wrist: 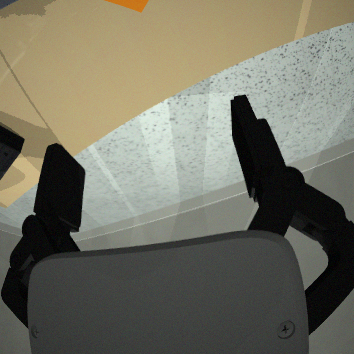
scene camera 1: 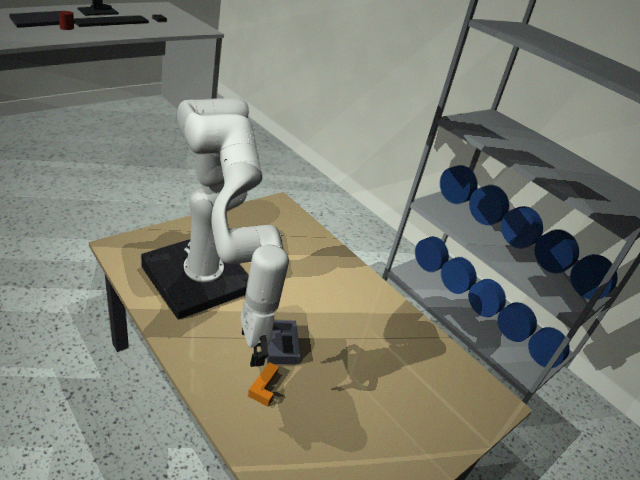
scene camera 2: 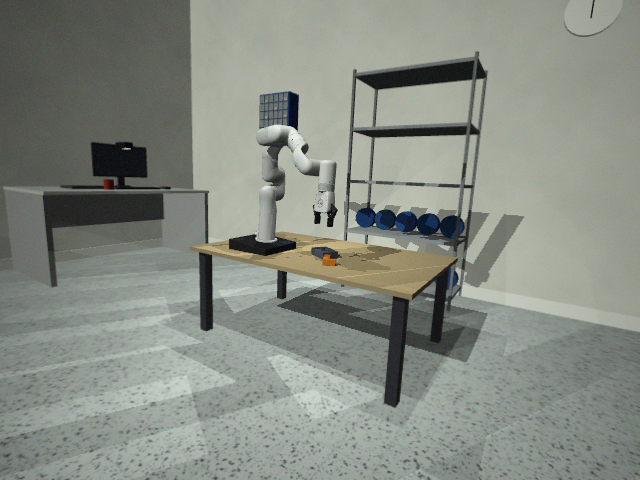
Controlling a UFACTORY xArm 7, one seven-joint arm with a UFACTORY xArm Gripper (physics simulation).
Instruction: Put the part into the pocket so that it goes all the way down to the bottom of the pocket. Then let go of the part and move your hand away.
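Places are measured from the arm's base along level axes (x ahead, y left, z up), in millimetres.
Pixels of known places: gripper, fingertip midpoint: (wrist: pixel 144 135) (scene camera 1: pixel 252 349) (scene camera 2: pixel 323 225); arm's base, origin of the base link: (scene camera 1: pixel 203 267) (scene camera 2: pixel 266 240).
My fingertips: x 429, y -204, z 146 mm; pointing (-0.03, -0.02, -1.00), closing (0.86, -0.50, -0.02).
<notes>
For each thing: its top centre in the pictures, then the offset to it from my fingertips. Level surfaces: height alone.
- orange L-shaped part, middle of its top: (scene camera 1: pixel 269 380) (scene camera 2: pixel 329 257) dx +14, dy +69, dz -163 mm
- dark grey block with the pocket, middle of its top: (scene camera 1: pixel 282 337) (scene camera 2: pixel 324 249) dx -68, dy +203, dz -157 mm
- wooden table, its level: dz -194 mm
The orange L-shaped part (scene camera 1: pixel 262 381) (scene camera 2: pixel 329 260) lies flat on the table, outside the pocket and a little in front of it. Its edge (wrist: pixel 131 4) shows at the top of the wrist view. The dark grey block with the pocket (scene camera 1: pixel 284 360) (scene camera 2: pixel 321 252) stands on the table close to the part. The arm hides the block's left side in scene camera 1, and the pocket floor is partly seen. My gripper (scene camera 1: pixel 257 356) (scene camera 2: pixel 323 224) (wrist: pixel 144 135) is wide open and empty. It points down, well above the table near the block and the part.
The wooden table (scene camera 1: pixel 413 392) (scene camera 2: pixel 403 279) carries the arm's black base plate (scene camera 1: pixel 178 302) (scene camera 2: pixel 248 244) at its back left. A metal shelf rack (scene camera 1: pixel 419 170) (scene camera 2: pixel 349 155) with blue discs stands beyond the table. A desk (scene camera 1: pixel 191 72) (scene camera 2: pixel 23 227) with a red cup (scene camera 1: pixel 66 20) (scene camera 2: pixel 108 183) stands farther back.
</notes>
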